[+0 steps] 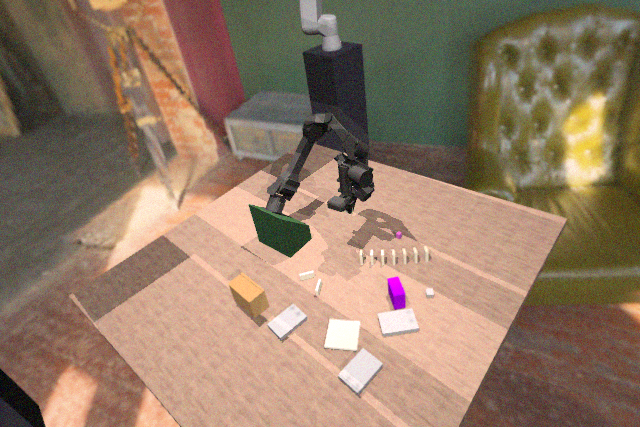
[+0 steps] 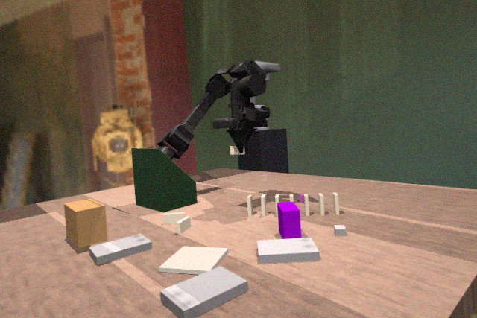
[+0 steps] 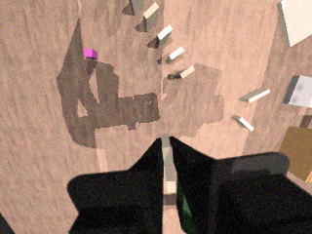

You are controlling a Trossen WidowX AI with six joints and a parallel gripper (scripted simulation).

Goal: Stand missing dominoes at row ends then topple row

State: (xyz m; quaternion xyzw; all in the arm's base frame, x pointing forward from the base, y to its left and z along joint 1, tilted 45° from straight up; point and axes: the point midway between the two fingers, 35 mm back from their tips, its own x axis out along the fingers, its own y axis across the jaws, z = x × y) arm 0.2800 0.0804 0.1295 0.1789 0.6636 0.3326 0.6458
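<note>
Now: gripper tip 15 cm above the tiny purple cube, 14 cm to the right of it and 10 cm short of it. The rest, counted from my gripper tip: purple block 27 cm ahead, 13 cm below, 10 cm to the right; white slab 30 cm to the right, 22 cm ahead, 16 cm below; small grey cube 33 cm ahead, 15 cm below, 2 cm to the right.
</note>
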